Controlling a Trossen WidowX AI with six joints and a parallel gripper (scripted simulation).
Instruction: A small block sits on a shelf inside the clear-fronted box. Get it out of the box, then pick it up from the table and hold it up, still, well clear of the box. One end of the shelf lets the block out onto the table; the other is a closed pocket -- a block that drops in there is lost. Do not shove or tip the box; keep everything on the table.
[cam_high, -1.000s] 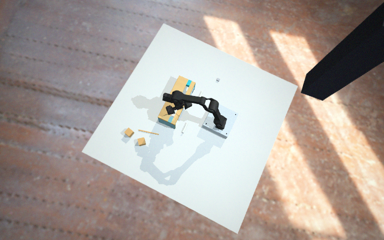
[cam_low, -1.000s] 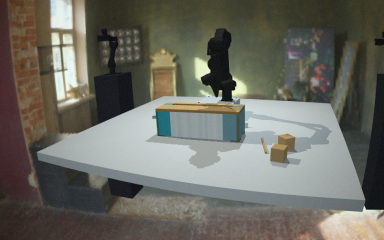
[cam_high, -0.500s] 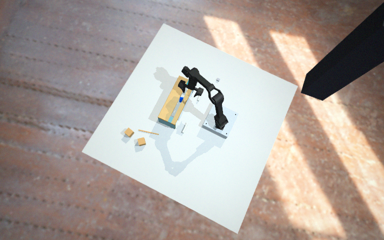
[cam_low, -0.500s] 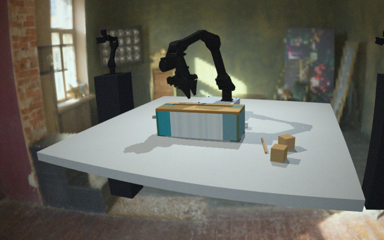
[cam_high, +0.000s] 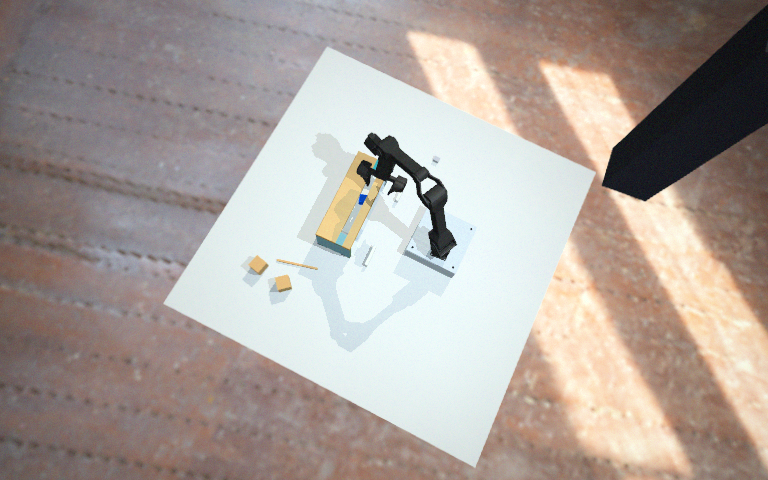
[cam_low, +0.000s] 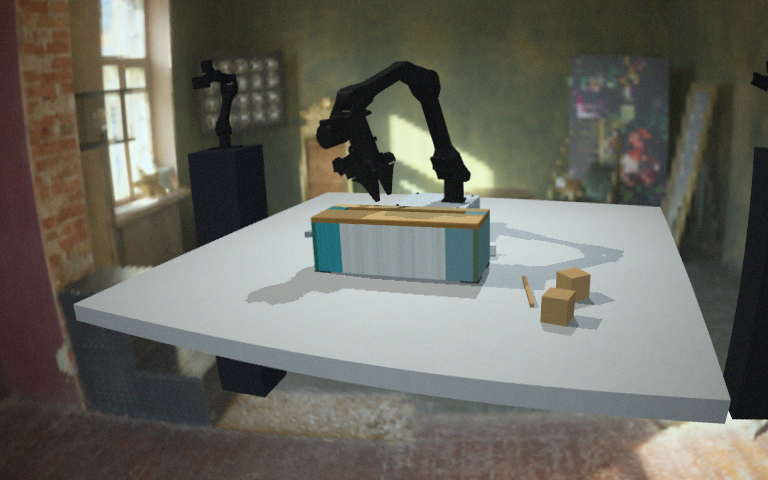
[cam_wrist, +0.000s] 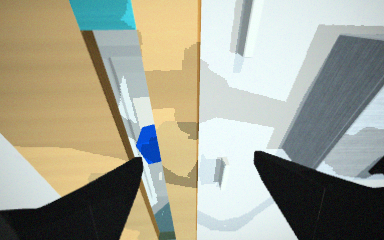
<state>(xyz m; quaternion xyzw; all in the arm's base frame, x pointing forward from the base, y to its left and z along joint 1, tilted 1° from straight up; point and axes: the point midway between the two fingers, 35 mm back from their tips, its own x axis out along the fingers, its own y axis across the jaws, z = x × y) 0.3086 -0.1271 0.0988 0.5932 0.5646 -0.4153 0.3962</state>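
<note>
The blue block is 4 cm ahead of my gripper tip, 4 cm to the left of it and 6 cm below it. From my gripper tip the other things lie so: long box (4 cm ahead, 6 cm to the left, 9 cm below); thin wooden stick (19 cm ahead, 36 cm to the left, 14 cm below); grey cube (16 cm behind, 28 cm to the right, 14 cm below).
</note>
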